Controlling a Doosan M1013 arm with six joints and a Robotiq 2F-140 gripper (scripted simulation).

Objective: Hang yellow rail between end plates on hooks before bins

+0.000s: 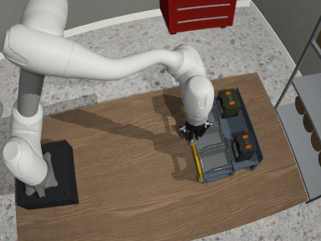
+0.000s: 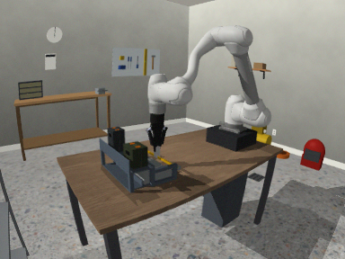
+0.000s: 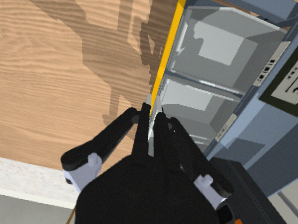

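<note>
The yellow rail lies 30 mm below my hand.
</note>
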